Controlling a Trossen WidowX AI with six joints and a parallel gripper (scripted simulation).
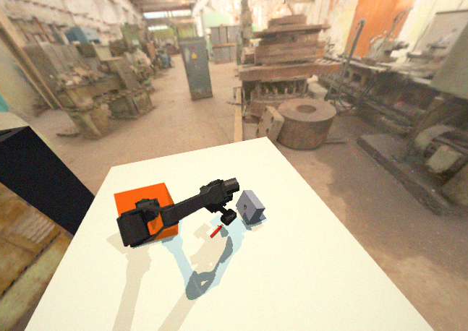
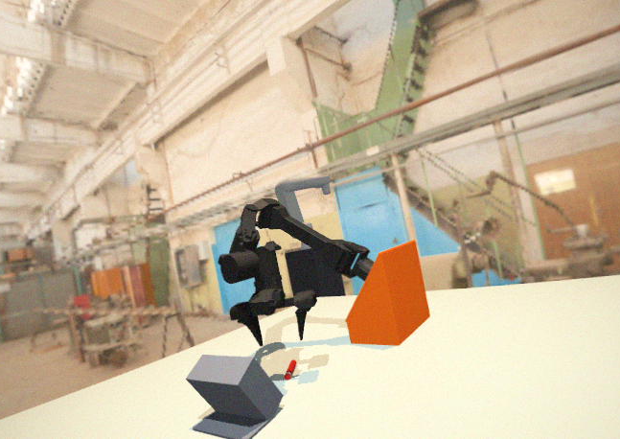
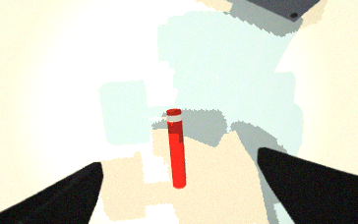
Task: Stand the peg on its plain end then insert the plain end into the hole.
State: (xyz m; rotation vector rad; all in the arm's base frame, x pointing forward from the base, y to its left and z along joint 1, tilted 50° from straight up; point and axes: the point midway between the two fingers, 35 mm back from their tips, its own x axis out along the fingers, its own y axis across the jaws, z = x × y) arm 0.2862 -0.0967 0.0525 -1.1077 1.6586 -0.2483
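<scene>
Right now the red peg is 1 cm behind my gripper tip, 1 cm to the right of it and 7 cm below it. Also, from my gripper tip: sloped panel (16 cm ahead, 3 cm to the left, 2 cm below).
</scene>
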